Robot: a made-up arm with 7 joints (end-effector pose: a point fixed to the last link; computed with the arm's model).
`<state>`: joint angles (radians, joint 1 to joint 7).
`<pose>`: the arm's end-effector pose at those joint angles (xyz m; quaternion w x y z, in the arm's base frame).
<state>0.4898 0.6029 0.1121 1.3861 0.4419 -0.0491 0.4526</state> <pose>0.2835 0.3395 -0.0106 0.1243 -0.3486 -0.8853 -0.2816</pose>
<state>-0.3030 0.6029 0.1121 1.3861 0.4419 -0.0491 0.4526</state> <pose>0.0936 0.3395 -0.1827 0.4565 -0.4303 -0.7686 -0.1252</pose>
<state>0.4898 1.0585 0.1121 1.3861 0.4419 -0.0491 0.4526</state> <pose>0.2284 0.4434 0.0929 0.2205 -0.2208 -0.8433 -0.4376</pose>
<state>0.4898 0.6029 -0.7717 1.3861 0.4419 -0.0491 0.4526</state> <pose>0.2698 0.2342 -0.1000 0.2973 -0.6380 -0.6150 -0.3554</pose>
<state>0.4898 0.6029 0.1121 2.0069 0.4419 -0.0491 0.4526</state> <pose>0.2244 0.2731 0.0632 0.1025 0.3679 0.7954 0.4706</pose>
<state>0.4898 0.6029 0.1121 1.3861 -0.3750 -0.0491 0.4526</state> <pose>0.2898 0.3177 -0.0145 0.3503 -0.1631 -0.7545 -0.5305</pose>
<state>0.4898 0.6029 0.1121 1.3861 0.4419 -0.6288 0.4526</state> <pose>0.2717 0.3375 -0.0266 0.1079 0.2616 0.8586 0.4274</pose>
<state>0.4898 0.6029 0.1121 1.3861 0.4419 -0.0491 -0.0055</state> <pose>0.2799 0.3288 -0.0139 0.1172 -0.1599 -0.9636 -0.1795</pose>
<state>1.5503 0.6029 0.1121 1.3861 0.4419 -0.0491 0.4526</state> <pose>0.2525 0.3395 0.3238 0.3405 0.1583 0.8266 0.4193</pose>
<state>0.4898 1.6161 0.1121 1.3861 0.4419 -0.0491 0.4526</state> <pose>0.1407 0.4849 0.2573 0.3222 -0.0495 -0.7331 -0.5969</pose>
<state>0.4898 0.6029 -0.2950 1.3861 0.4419 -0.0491 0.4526</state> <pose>0.2914 0.2861 -0.0479 0.2091 -0.4940 -0.7795 -0.3235</pose>
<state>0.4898 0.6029 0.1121 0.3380 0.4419 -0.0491 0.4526</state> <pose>0.2394 0.4118 -0.1797 0.4694 -0.2429 -0.8444 0.0877</pose>
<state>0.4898 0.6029 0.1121 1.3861 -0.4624 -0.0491 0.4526</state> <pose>0.2908 0.3159 -0.0159 0.3717 -0.1411 -0.7326 -0.5526</pose>
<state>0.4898 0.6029 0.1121 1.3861 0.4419 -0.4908 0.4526</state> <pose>0.2736 0.3378 -0.0222 0.0527 0.2846 0.8716 0.3955</pose>
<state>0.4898 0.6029 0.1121 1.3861 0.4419 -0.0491 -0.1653</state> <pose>0.2797 0.3247 -0.0146 0.1132 -0.0916 -0.9792 -0.1413</pose>
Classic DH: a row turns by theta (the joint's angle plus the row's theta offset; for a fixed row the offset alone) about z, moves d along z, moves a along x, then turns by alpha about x. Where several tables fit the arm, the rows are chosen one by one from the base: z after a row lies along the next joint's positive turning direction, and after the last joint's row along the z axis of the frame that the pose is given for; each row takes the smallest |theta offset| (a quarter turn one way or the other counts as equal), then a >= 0, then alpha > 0; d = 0 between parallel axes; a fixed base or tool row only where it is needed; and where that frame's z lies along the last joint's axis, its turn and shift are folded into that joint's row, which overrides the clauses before.
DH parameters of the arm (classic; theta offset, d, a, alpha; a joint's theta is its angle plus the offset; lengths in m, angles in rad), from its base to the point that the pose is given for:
base (fixed): 0 0.1302 -0.0171 1.5708
joint 1: 1.5708 -0.1387 0.0172 1.5708
joint 2: 1.5708 0.0369 0.0017 1.5708
joint 3: -1.5708 -0.3171 0.0248 -1.5708
joint 4: 0 0.0306 0.0166 1.5708
joint 5: 0 -0.1976 0.0062 1.5708
joint 6: -1.5708 -0.0111 0.0105 -1.5708
joint 7: -0.9037 -0.0685 -0.0074 0.6285
tool (fixed): -1.5818 0.0422 0 0

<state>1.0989 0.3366 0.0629 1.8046 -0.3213 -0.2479 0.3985</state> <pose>0.2837 0.2037 0.1879 0.2198 0.0012 0.7549 0.6179</pose>
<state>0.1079 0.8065 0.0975 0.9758 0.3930 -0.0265 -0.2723</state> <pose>0.1831 0.4223 -0.1272 0.4741 0.0677 -0.8682 -0.1298</pose>
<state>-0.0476 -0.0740 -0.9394 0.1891 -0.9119 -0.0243 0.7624</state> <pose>-0.0266 0.0548 -0.3559 0.5660 -0.6917 0.1889 -0.4068</pose>
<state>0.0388 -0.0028 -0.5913 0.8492 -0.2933 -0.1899 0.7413</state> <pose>0.1261 0.0428 -0.2800 0.4096 -0.7847 -0.3620 -0.2924</pose>
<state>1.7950 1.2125 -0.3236 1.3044 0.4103 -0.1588 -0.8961</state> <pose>0.1304 0.4333 0.3372 0.4254 -0.4102 0.8018 0.0889</pose>
